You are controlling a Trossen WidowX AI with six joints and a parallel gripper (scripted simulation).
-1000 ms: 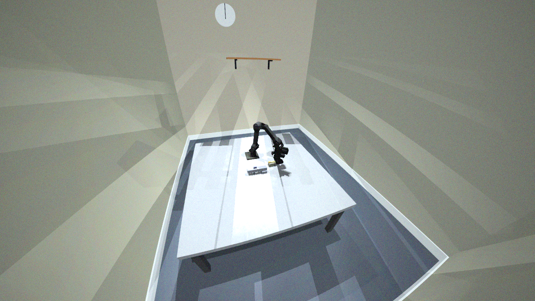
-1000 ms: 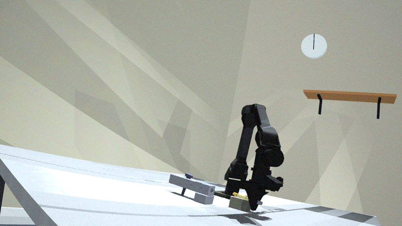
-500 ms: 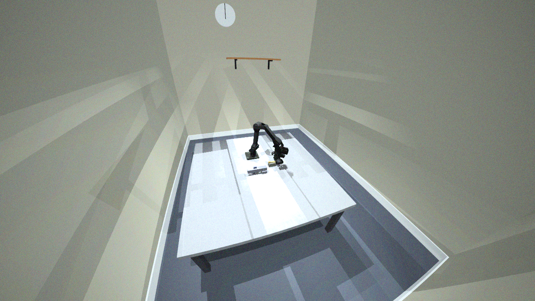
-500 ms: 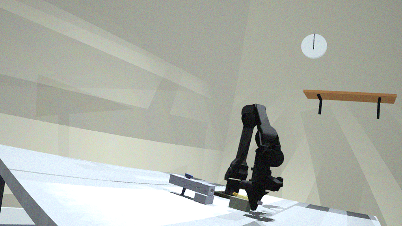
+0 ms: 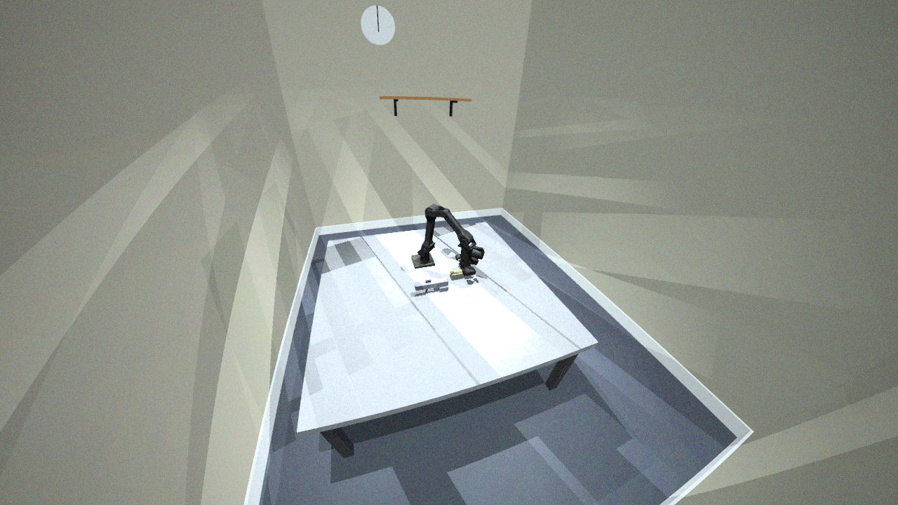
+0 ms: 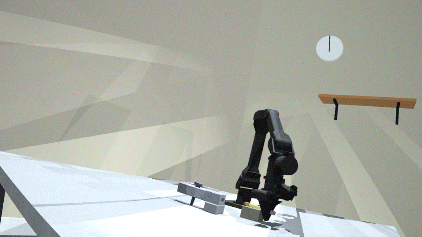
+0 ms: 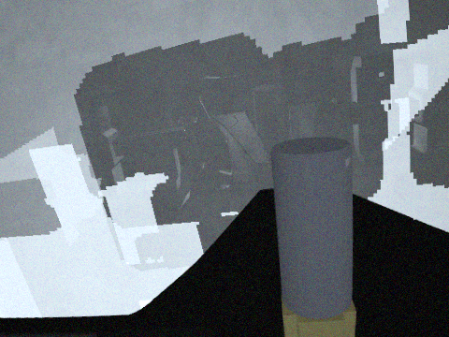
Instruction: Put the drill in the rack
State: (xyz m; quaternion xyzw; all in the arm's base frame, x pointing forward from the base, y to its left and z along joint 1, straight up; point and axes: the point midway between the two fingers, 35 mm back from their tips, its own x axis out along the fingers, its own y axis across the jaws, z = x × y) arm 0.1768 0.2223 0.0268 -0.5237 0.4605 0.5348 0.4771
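The drill lies 40 mm to the right of my gripper tip and 40 mm above it. Round my gripper tip: grey housing block: 100 mm ahead, 210 mm to the right, 30 mm above; then blue key: 100 mm ahead, 240 mm to the right, 40 mm above; then rack: 10 mm ahead, 50 mm to the right, 10 mm above.
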